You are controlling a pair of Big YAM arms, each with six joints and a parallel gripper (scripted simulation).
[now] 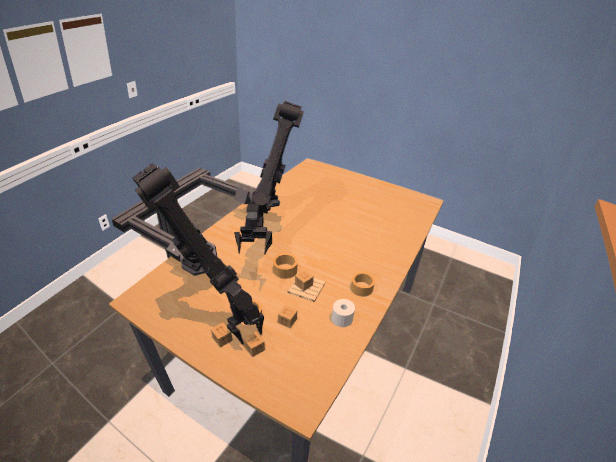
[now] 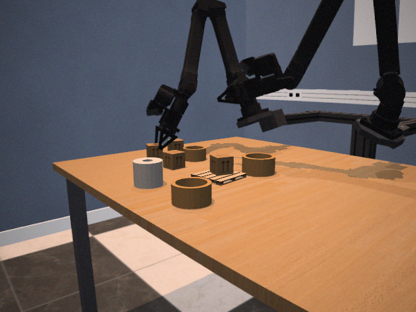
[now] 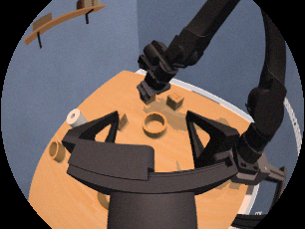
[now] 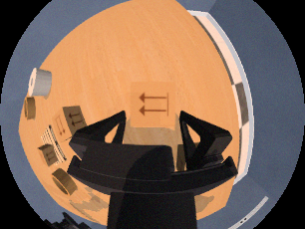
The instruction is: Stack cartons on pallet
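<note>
The brown carton lies 20 mm below my right hand, 20 mm ahead of it and 10 mm to the right of it. Round my right hand: wooden pallet 360 mm to the left, 40 mm below, 40 mm ahead.
</note>
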